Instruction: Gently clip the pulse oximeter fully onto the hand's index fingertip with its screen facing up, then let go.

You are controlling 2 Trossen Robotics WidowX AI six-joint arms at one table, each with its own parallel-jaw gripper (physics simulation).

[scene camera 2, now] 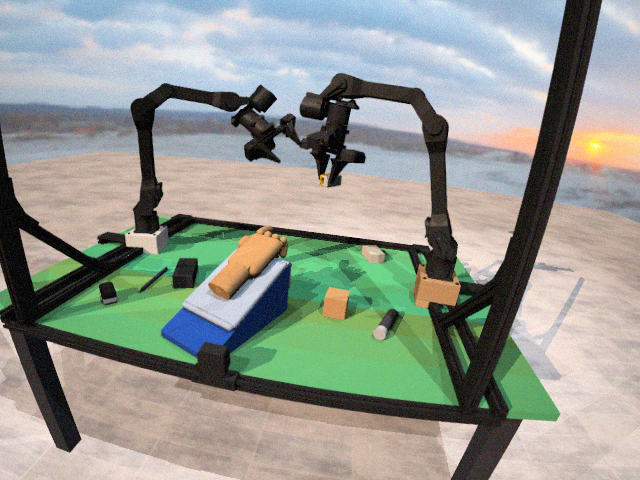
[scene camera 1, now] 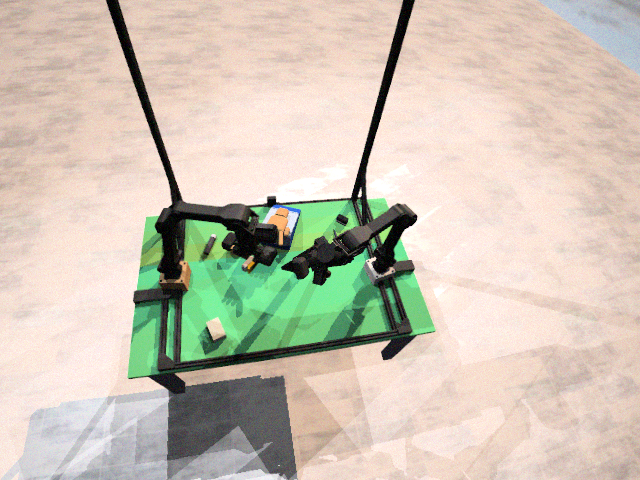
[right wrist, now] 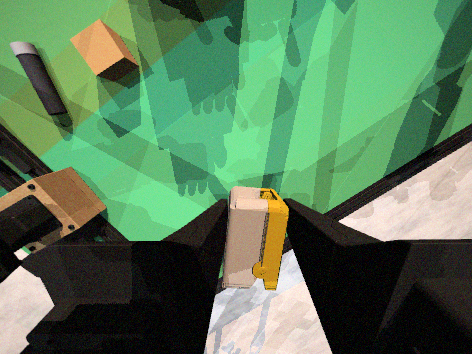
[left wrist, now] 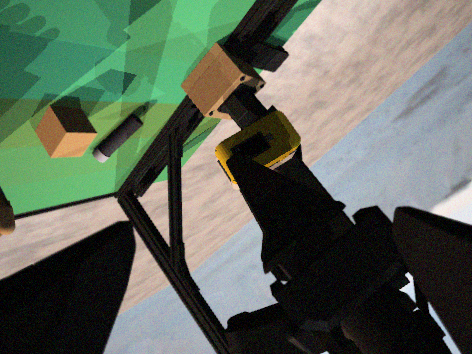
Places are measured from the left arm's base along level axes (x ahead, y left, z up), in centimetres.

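Where they show: left gripper, fingertip midpoint: (scene camera 2: 290, 153) (scene camera 1: 287, 263) (left wrist: 264, 227); right gripper, fingertip midpoint: (scene camera 2: 325, 181) (scene camera 1: 253, 261) (right wrist: 255, 205) (left wrist: 233, 162); left arm's base, origin of the base link: (scene camera 2: 146, 230) (scene camera 1: 380, 266); right arm's base, origin of the base link: (scene camera 2: 439, 274) (scene camera 1: 173, 271) (right wrist: 32, 219) (left wrist: 236, 99).
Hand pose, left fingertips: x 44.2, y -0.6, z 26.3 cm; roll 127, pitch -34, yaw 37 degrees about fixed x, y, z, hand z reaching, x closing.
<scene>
Each offset is from my left fingertips to the top centre of the thing. "pt": to the spot under its first point. Level surfaces: height alone.
The yellow and cream pulse oximeter {dy -7.0, dx +11.3, dz -3.8 cm} (scene camera 1: 248, 263) (scene camera 2: 325, 180) (left wrist: 264, 138) (right wrist: 256, 235) is clamped between the fingers of my right gripper (scene camera 1: 251, 261) (scene camera 2: 327, 177) (right wrist: 255, 205), which is shut on it and holds it high above the green table {dz -32.2 cm} (scene camera 1: 294, 310) (scene camera 2: 328, 352). The tan hand (scene camera 1: 282, 224) (scene camera 2: 251, 257) lies on a blue wedge {pt dy -38.9, dx -4.0, dz -26.5 cm} (scene camera 2: 263, 305) with a grey pad, fingers pointing towards the table's middle. The oximeter is well clear of the fingertips (scene camera 2: 272, 234). My left gripper (scene camera 1: 310, 272) (scene camera 2: 276, 140) is open and empty, hanging high beside the right gripper.
A tan cube {dy -31.8, dx +12.3, dz -27.2 cm} (scene camera 2: 335, 303) (right wrist: 101, 46), a grey cylinder {dy -37.8, dx +22.9, dz -29.5 cm} (scene camera 2: 385, 324) (scene camera 1: 209, 245) (left wrist: 116, 137) and a cream block {dy +2.2, dx +29.5, dz -29.2 cm} (scene camera 2: 372, 253) (scene camera 1: 215, 329) lie on the table. A black box {dy -18.7, dx -25.9, dz -28.7 cm} (scene camera 2: 185, 272), a pen {dy -21.4, dx -33.9, dz -31.3 cm} (scene camera 2: 152, 279) and a small black device {dy -31.4, dx -41.0, dz -29.0 cm} (scene camera 2: 108, 291) lie by the wedge.
</scene>
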